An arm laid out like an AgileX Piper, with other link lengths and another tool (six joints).
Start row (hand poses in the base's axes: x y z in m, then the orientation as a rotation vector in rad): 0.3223, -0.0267, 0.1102, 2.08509, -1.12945, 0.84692
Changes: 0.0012, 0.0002, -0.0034, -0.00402, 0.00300, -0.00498; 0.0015, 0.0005, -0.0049, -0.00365, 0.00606, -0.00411; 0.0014, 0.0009, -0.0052, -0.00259, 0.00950, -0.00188; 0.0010, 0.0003, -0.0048, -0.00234, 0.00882, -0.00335; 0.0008, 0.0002, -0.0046, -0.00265, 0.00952, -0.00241; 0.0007, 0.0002, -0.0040, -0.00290, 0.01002, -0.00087; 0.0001, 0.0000, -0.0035, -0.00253, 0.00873, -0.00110; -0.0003, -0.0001, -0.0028, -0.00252, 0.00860, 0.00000; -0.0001, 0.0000, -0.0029, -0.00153, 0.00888, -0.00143; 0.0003, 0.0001, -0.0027, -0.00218, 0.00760, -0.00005; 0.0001, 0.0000, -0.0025, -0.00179, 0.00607, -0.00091; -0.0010, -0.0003, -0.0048, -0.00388, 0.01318, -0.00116; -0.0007, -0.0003, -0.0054, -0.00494, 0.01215, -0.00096; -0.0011, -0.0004, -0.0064, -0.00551, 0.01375, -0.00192; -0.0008, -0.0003, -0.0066, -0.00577, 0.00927, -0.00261
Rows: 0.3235, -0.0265, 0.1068, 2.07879, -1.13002, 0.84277; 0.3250, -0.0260, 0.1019, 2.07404, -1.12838, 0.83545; 0.3264, -0.0251, 0.0967, 2.07243, -1.12346, 0.82491; 0.3274, -0.0248, 0.0919, 2.06980, -1.12044, 0.81435; 0.3282, -0.0246, 0.0873, 2.06769, -1.11595, 0.80360; 0.3289, -0.0244, 0.0833, 2.06653, -1.10957, 0.79316; 0.3290, -0.0244, 0.0798, 2.06524, -1.10433, 0.78391; 0.3287, -0.0245, 0.0770, 2.06468, -1.09812, 0.77535; 0.3286, -0.0245, 0.0741, 2.06396, -1.09371, 0.76540; 0.3289, -0.0244, 0.0714, 2.06341, -1.08830, 0.75782; 0.3290, -0.0244, 0.0689, 2.06231, -1.08478, 0.75136; 0.3280, -0.0247, 0.0641, 2.06044, -1.07635, 0.73776; 0.3273, -0.0250, 0.0587, 2.05758, -1.06769, 0.72584; 0.3262, -0.0254, 0.0523, 2.05378, -1.05873, 0.71194; 0.3254, -0.0257, 0.0457, 2.04856, -1.05280, 0.70274
